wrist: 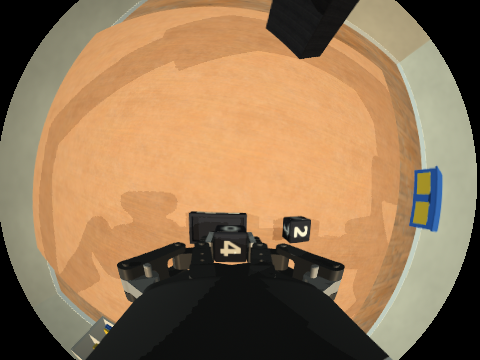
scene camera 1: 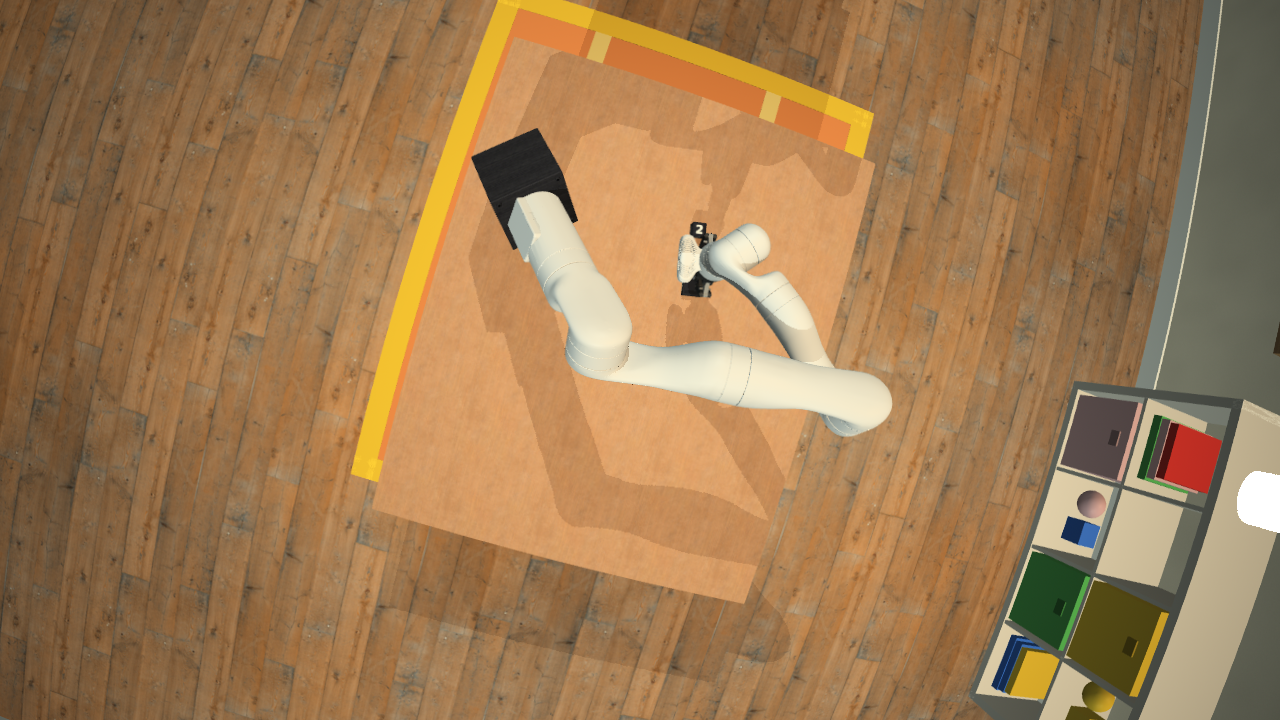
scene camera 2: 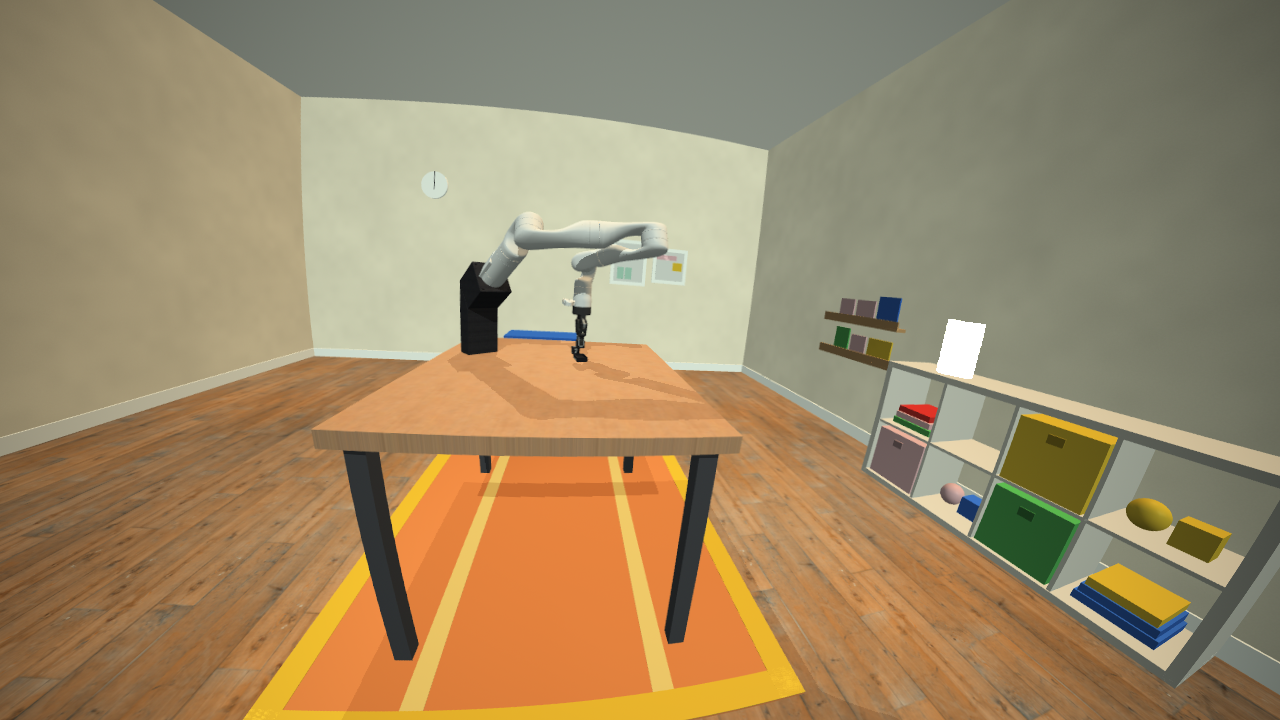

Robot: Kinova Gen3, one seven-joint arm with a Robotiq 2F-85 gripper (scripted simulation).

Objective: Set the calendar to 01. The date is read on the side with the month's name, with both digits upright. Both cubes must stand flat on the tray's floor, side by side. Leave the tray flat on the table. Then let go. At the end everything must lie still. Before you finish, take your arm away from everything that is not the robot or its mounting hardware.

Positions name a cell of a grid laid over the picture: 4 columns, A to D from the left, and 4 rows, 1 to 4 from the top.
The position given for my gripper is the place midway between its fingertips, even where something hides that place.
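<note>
Visible to me: my gripper (wrist: B3), together with a black calendar tray (wrist: B3).
</note>
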